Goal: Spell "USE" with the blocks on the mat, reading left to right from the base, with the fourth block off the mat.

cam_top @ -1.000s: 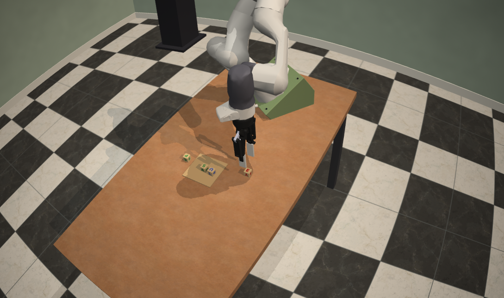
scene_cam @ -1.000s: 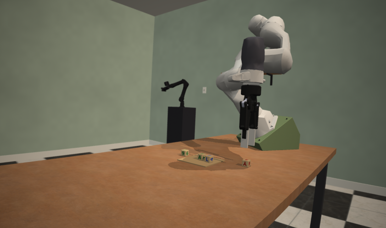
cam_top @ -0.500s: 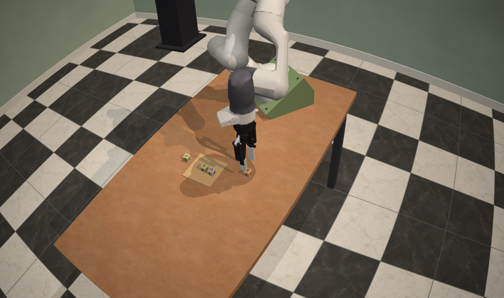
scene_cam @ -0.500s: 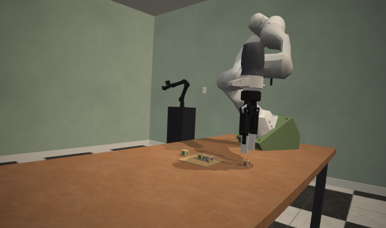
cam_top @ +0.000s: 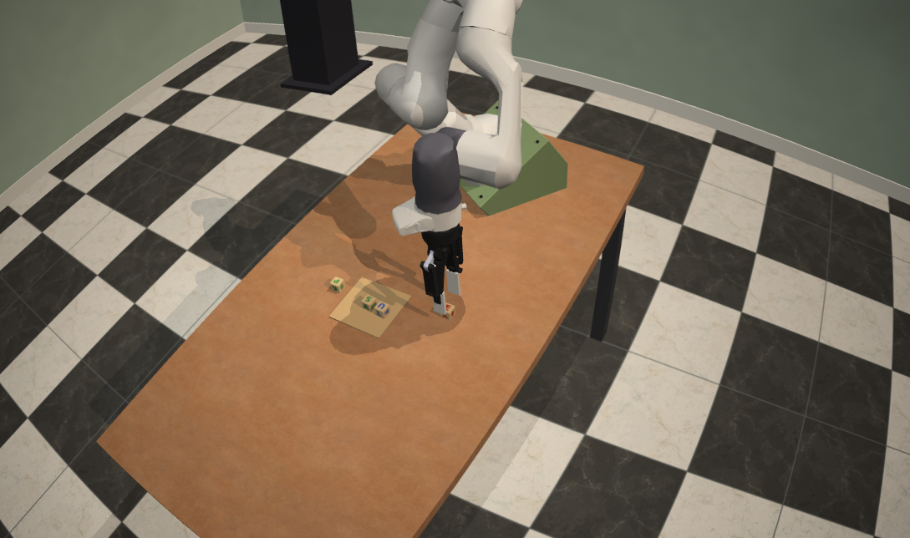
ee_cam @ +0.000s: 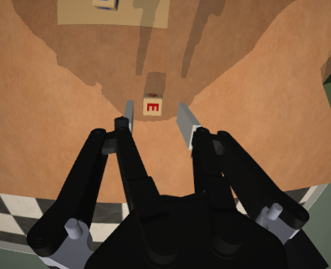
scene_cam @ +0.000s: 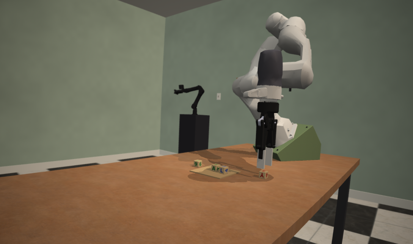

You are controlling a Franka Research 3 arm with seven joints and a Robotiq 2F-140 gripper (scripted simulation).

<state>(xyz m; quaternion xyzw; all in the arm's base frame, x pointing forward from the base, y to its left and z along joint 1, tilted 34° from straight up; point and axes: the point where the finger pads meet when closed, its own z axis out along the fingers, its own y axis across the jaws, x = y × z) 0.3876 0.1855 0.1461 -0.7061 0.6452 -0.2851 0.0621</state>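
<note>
Right now the E block is 60 mm below my hand. The rest, counted from my hand: U block 70 mm ahead, 130 mm to the right, 50 mm below; mat 60 mm ahead, 170 mm to the right, 70 mm below; S block 60 mm ahead, 170 mm to the right, 50 mm below.
</note>
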